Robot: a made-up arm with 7 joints.
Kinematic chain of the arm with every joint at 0, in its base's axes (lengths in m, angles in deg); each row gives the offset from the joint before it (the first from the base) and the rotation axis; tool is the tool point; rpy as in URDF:
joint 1: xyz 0 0 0.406 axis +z
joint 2: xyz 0 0 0 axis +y
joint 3: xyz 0 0 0.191 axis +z
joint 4: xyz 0.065 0 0 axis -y
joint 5: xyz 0.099 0 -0.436 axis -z
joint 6: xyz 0 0 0 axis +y
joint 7: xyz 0.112 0 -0.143 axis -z
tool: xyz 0 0 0 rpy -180 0 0
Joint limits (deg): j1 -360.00..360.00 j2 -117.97..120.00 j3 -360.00..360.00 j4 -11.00..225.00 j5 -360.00..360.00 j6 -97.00..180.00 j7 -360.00..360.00
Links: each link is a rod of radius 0.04 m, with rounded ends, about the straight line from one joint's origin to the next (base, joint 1, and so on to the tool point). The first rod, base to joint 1, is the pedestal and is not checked.
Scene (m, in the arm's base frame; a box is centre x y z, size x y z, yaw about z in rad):
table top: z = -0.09
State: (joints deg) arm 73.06 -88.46 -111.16 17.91 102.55 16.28 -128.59
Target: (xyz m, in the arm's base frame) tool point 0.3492 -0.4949 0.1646
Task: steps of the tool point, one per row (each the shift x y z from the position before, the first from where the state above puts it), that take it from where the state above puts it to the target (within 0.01 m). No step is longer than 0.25 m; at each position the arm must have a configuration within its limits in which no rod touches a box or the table.
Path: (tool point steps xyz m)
1: 0.0914 -0.1674 -0.0454
2: 0.0286 -0.1976 -0.0256
3: -0.0404 -0.2026 -0.0023
4: -0.1061 -0.1823 0.0224

